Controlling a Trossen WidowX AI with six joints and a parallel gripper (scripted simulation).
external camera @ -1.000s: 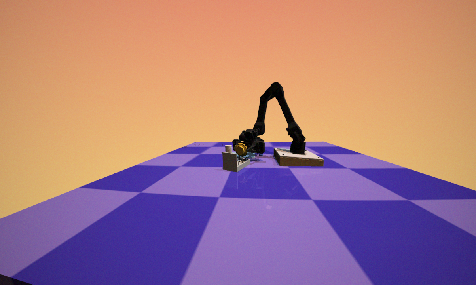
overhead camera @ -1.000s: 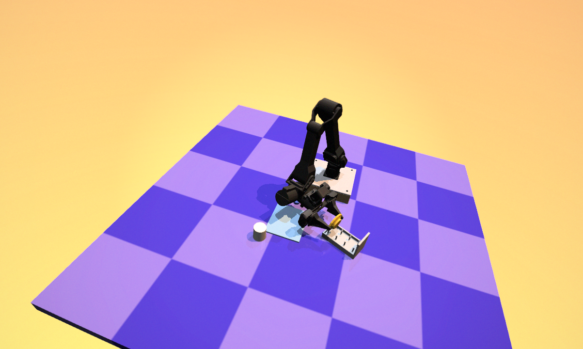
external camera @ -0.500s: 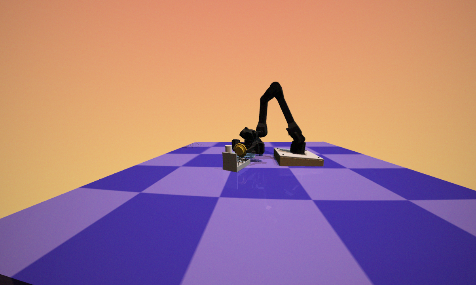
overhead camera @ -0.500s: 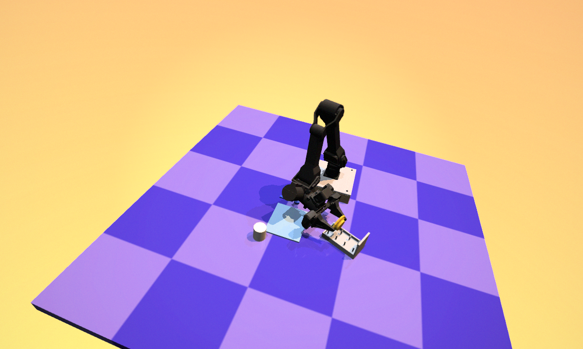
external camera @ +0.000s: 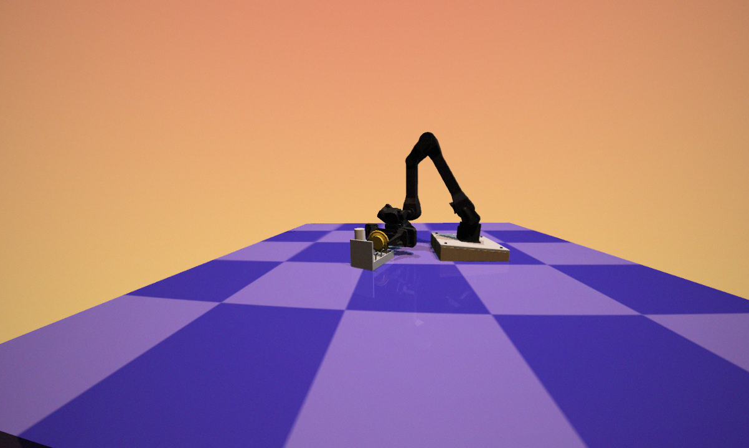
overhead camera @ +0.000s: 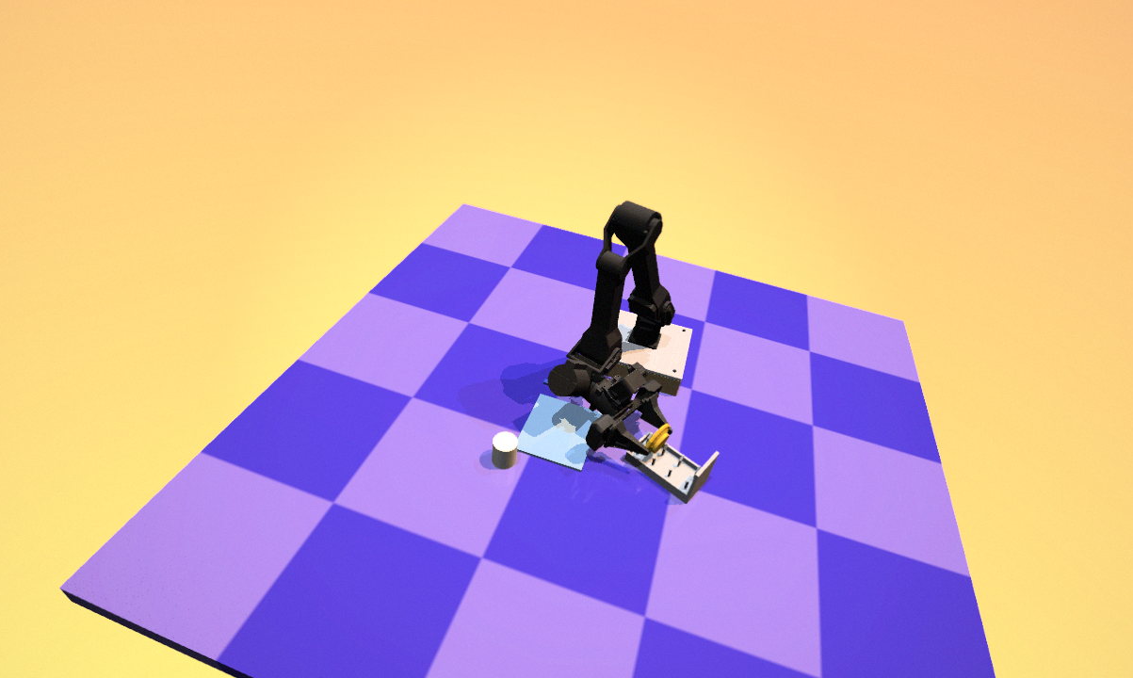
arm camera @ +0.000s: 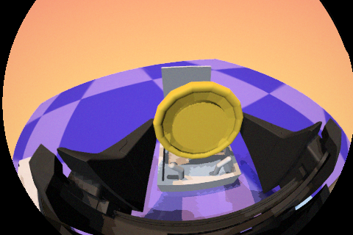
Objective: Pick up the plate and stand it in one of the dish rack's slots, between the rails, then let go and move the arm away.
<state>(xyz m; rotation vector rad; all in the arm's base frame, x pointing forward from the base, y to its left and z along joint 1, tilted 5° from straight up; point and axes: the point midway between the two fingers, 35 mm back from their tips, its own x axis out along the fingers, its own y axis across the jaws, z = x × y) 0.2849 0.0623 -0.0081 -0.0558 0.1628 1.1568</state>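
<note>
My gripper tip is now 1 cm to the left of the yellow plate. The rest, counted from my gripper tip: blue spoon 21 cm to the right, 11 cm behind, 5 cm below; then grey dish rack 3 cm below, 2 cm to the left, 1 cm ahead; then white cup 25 cm to the right, 11 cm ahead, 3 cm below.
</note>
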